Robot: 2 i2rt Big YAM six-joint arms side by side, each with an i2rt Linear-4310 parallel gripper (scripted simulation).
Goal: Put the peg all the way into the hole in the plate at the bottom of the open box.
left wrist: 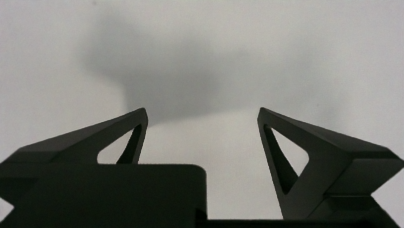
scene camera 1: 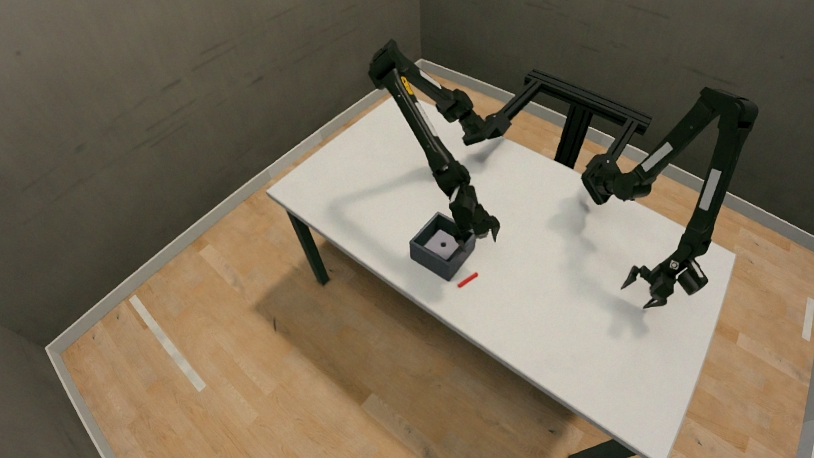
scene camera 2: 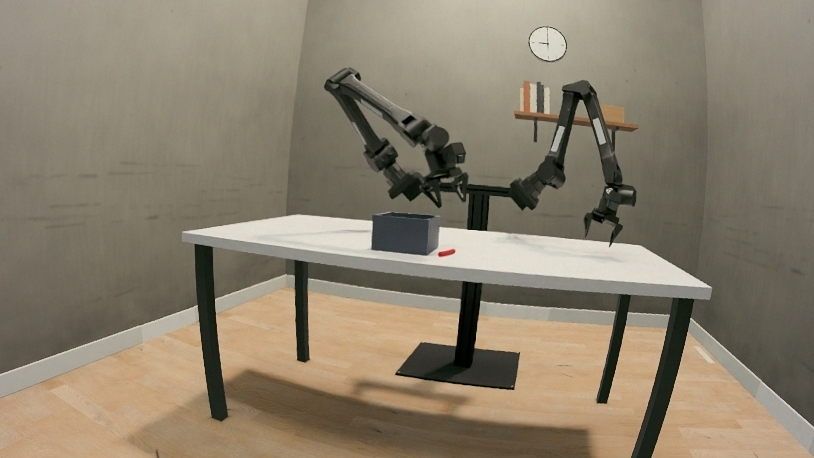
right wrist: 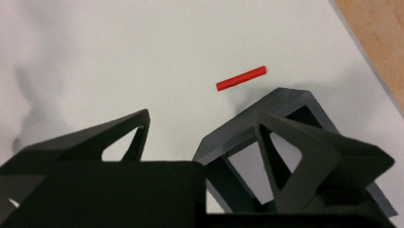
Labels:
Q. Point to a grey box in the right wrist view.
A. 224, 184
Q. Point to a grey box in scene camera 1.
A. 446, 270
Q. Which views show the grey box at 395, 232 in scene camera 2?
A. Scene camera 1, scene camera 2 and the right wrist view only.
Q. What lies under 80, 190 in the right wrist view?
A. My right gripper.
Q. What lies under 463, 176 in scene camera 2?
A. My right gripper.

